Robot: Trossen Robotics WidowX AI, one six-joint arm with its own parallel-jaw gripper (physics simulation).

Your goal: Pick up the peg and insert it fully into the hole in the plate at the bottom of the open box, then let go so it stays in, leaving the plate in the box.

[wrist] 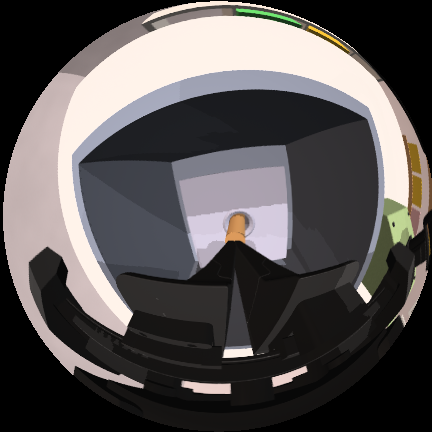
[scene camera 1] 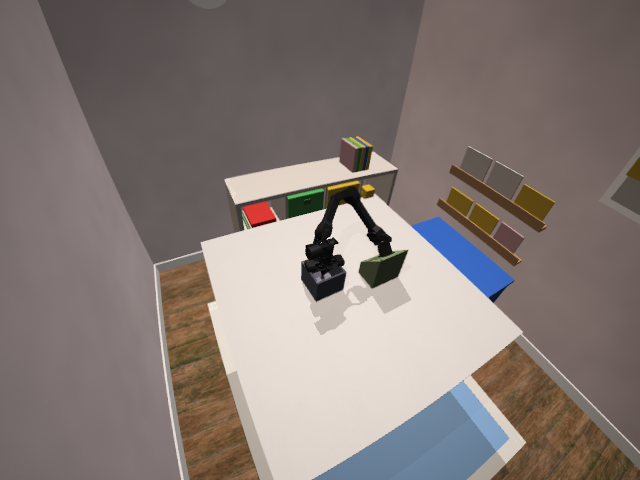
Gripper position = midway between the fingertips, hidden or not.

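My gripper (wrist: 233,245) visible. Dark box (scene camera 1: 319,290) (wrist: 126,172), visible. Pale plate (wrist: 210,200), likewise.
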